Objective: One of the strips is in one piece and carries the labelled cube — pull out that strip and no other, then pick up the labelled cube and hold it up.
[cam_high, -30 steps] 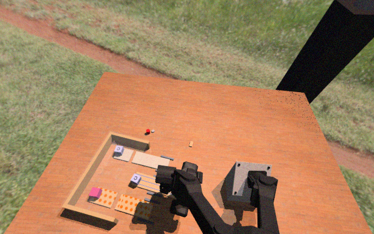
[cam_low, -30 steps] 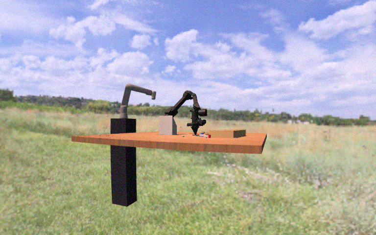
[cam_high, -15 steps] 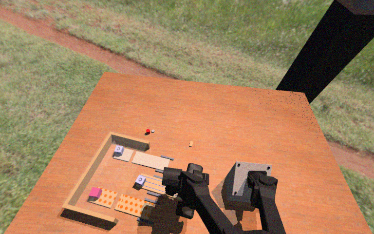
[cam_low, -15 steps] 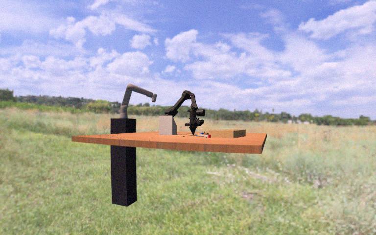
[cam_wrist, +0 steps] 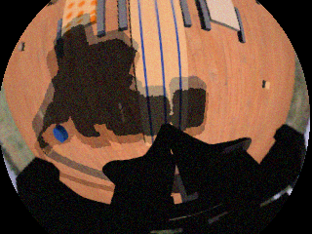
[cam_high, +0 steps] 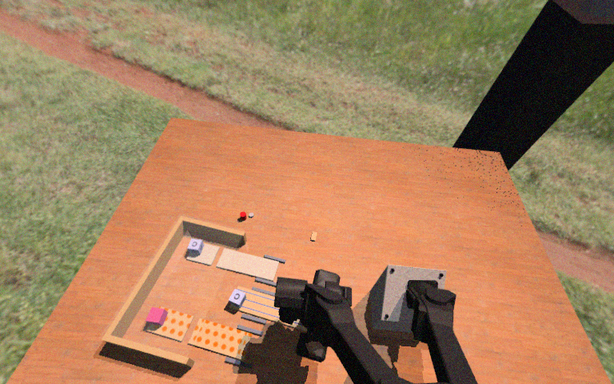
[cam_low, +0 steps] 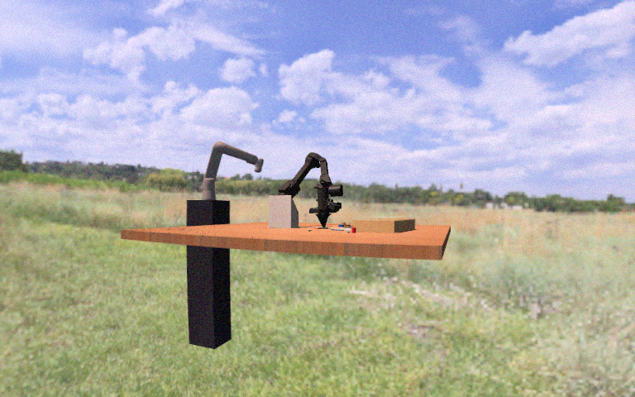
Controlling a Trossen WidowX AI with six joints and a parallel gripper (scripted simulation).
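Right now the blue-striped strip is 9 cm ahead of my gripper tip and 2 cm to the right of it. Also, from my gripper tip: orange-dotted strip (22 cm ahead, 4 cm to the left); then grey piece (30 cm to the right, 20 cm ahead); then plain beige strip (19 cm ahead, 14 cm to the right).
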